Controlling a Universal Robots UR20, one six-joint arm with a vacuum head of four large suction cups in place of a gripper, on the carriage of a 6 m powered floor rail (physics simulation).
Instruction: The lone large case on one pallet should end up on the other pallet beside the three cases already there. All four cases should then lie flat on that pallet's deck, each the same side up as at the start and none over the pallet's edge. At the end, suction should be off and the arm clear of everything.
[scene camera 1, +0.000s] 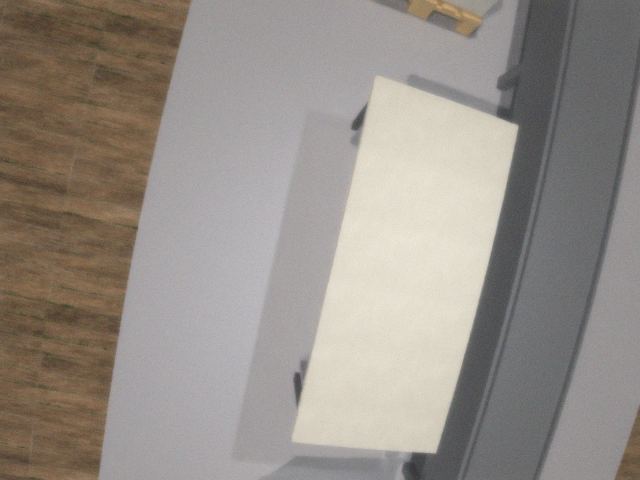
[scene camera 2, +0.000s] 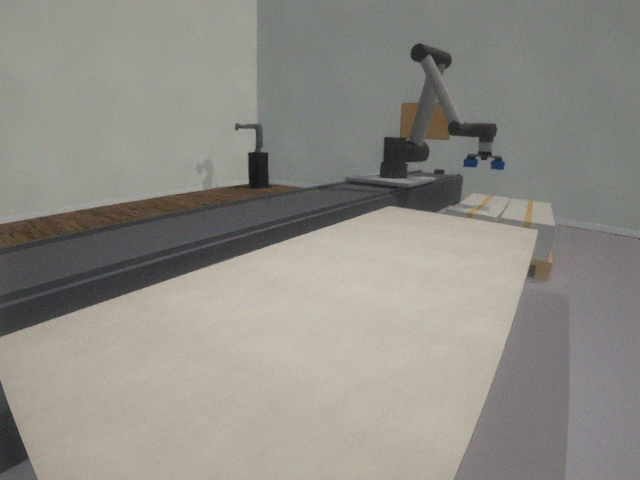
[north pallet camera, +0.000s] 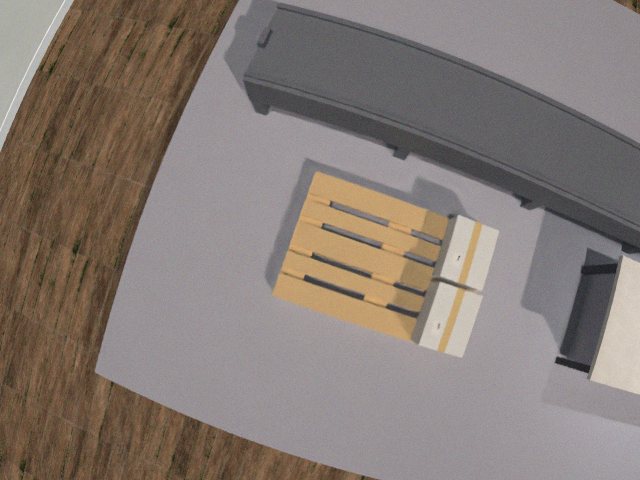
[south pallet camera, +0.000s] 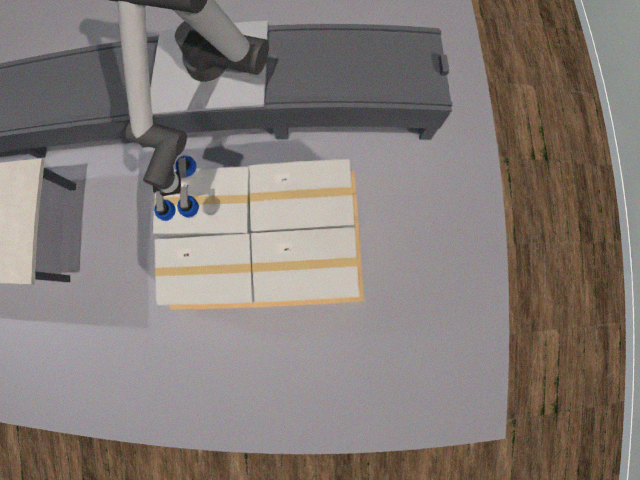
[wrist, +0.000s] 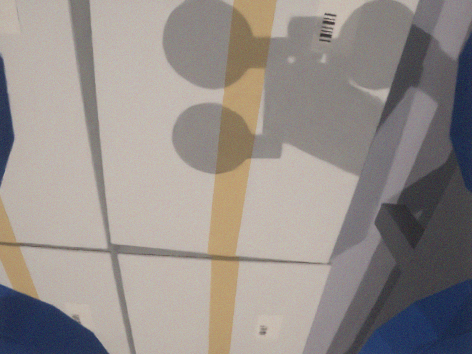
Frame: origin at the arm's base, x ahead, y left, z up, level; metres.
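Seen in the pictures: hand at its tool point: (scene camera 2: 483, 167) (wrist: 233, 257); arm's base at its link origin: (scene camera 2: 393, 177) (south pallet camera: 207, 64).
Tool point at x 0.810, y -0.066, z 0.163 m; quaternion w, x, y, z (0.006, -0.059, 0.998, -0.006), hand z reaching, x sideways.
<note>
Offsets run from my tool point to a thing's top centre. Level surfaces: height alone.
Four white cases with tan tape lie flat, two by two, on the south pallet (south pallet camera: 360, 258) (scene camera 2: 542, 269). In the south pallet view they are the upper left case {dx -0.013, dy +0.034, dz -0.329 m} (south pallet camera: 222, 221) (wrist: 160, 200), the upper right case {dx -0.033, dy +0.614, dz -0.329 m} (south pallet camera: 302, 212), the lower left case {dx +0.384, dy +0.055, dz -0.329 m} (south pallet camera: 204, 289) and the lower right case {dx +0.357, dy +0.631, dz -0.329 m} (south pallet camera: 305, 283). Narrow seams part them. Whether the left pair overhangs cannot be told. My gripper (south pallet camera: 176, 187) (scene camera 2: 484, 163), with blue suction cups, is open and empty. It hangs clear above the upper left case and casts its shadow on it.
The north pallet (north pallet camera: 356, 196) (scene camera 1: 423, 7) bears two smaller white cases (north pallet camera: 465, 253) (north pallet camera: 448, 320) along its table side. A pale table {dz -0.203 m} (scene camera 1: 413, 258) (scene camera 2: 310, 310) stands between the pallets, beside the dark floor rail (north pallet camera: 413, 87) (south pallet camera: 356, 67). The arm's carriage (south pallet camera: 248, 93) is on the rail.
</note>
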